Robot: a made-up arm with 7 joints.
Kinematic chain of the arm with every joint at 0, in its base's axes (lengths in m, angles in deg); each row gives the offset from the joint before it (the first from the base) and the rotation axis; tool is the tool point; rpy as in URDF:
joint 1: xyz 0 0 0 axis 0.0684 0.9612 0.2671
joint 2: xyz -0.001 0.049 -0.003 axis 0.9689 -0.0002 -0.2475
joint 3: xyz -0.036 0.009 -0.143 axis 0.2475 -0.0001 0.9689
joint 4: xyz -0.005 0 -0.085 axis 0.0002 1 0
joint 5: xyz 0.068 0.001 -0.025 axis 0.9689 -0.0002 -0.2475
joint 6: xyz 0.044 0 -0.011 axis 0.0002 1 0
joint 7: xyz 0.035 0 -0.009 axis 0.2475 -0.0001 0.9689
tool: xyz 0 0 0 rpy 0 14.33 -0.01
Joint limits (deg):
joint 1: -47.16..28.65
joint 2: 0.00..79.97
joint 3: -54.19..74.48
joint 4: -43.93..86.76
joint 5: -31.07..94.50
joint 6: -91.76..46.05
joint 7: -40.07..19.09
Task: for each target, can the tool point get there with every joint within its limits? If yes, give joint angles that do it. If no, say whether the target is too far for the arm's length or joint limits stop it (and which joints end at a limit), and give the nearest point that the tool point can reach.
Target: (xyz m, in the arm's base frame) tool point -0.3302 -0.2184 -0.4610
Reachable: no: too far | nearest point -0.2026 -0.0351 -0.3012 | short by 0.275 m
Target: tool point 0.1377 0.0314 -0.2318
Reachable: yes | joints -19.26 24.55 -37.90 -2.34 43.15 -42.07 -6.75
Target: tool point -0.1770 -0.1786 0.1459
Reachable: no: joint limits stop it (at a limit: joint 1, joint 2, joint 3, joint 4) | nearest point -0.0677 -0.0392 -0.1308 | short by 0.328 m
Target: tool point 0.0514 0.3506 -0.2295
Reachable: yes | joints -12.99 41.64 61.05 65.17 -13.95 -12.68 5.54
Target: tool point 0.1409 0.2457 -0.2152
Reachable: yes | joints -25.52 13.12 59.05 11.30 83.01 24.33 -19.57
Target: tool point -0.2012 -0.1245 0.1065
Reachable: no: joint limits stop it (at a limit: joint 1, joint 2, joint 3, joint 4, joint 6) | nearest point -0.0712 -0.0358 -0.1308 | short by 0.285 m
